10 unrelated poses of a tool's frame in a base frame.
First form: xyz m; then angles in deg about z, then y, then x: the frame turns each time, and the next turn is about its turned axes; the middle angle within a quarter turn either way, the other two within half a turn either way.
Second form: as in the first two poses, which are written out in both.
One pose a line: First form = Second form
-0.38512 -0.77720 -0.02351 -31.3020 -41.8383 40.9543 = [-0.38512 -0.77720 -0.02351], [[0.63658 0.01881 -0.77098], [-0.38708 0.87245 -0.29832], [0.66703 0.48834 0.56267]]
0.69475 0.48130 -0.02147 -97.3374 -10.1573 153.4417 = [0.69475 0.48130 -0.02147], [[-0.12571 -0.87709 -0.46359], [-0.97627 0.19244 -0.09935], [0.17635 0.44010 -0.88046]]
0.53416 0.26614 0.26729 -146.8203 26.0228 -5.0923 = [0.53416 0.26614 0.26729], [[-0.75211 0.57770 -0.31717], [-0.49178 -0.81234 -0.31344], [-0.43873 -0.07976 0.89507]]
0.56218 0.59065 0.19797 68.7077 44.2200 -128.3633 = [0.56218 0.59065 0.19797], [[0.26024 0.37971 -0.88775], [0.66775 -0.73488 -0.11858], [-0.69742 -0.56193 -0.44480]]
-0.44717 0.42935 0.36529 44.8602 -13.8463 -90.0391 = [-0.44717 0.42935 0.36529], [[0.68823 0.17012 -0.70526], [0.68488 0.16833 0.70895], [0.23932 -0.97094 -0.00066]]
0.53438 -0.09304 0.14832 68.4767 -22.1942 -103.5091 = [0.53438 -0.09304 0.14832], [[0.33970 0.35206 -0.87216], [0.86134 0.25598 0.43882], [0.37775 -0.90029 -0.21629]]
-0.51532 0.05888 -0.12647 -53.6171 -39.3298 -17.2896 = [-0.51532 0.05888 -0.12647], [[0.45883 0.88043 -0.11969], [-0.62273 0.41473 0.66348], [0.63378 -0.22989 0.73856]]
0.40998 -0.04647 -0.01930 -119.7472 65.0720 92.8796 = [0.40998 -0.04647 -0.01930], [[-0.20913 -0.49300 -0.84452], [-0.36594 -0.76142 0.53510], [-0.90684 0.42095 -0.02117]]
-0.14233 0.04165 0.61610 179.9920 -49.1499 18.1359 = [-0.14233 0.04165 0.61610], [[-0.65408 0.23532 0.71889], [0.00009 -0.95035 0.31117], [0.75642 0.20360 0.62159]]
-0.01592 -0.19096 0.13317 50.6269 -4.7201 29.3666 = [-0.01592 -0.19096 0.13317], [[0.63222 -0.69930 0.33360], [0.77041 0.52166 -0.36653], [0.08229 0.48873 0.86854]]
